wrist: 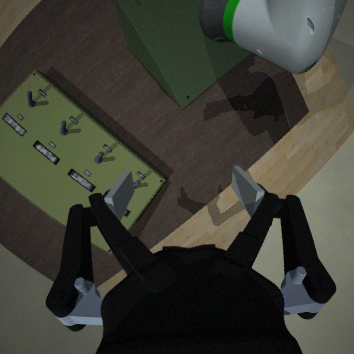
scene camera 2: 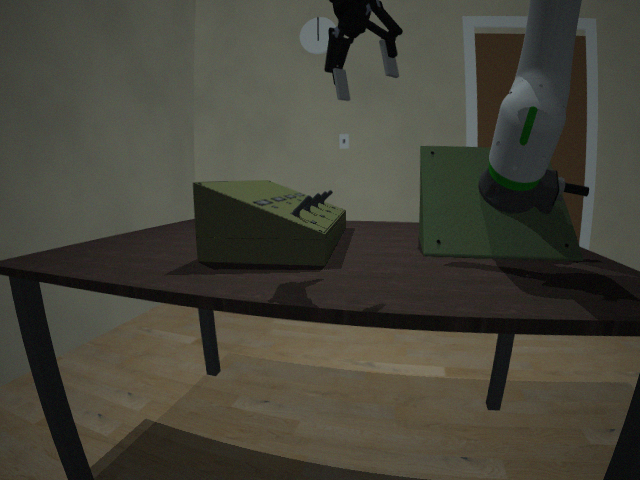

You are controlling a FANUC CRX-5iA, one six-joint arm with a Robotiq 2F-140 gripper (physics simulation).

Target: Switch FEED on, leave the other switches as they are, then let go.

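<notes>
A yellow-green switch box with a sloped top stands on the table, left in both views. Its dark levers stick up in a row; in the wrist view three are plain: one lever, a middle lever and another lever. A fourth lever is beside the left finger. Three label plates show, too blurred to read; the left finger covers most of a fourth, so I cannot tell which lever is FEED. My gripper is open and empty, high above the table, right of the box.
A green slanted stand is on the table, right of the box in the scene view. The white arm rises in front of it. A wall clock and a door are behind.
</notes>
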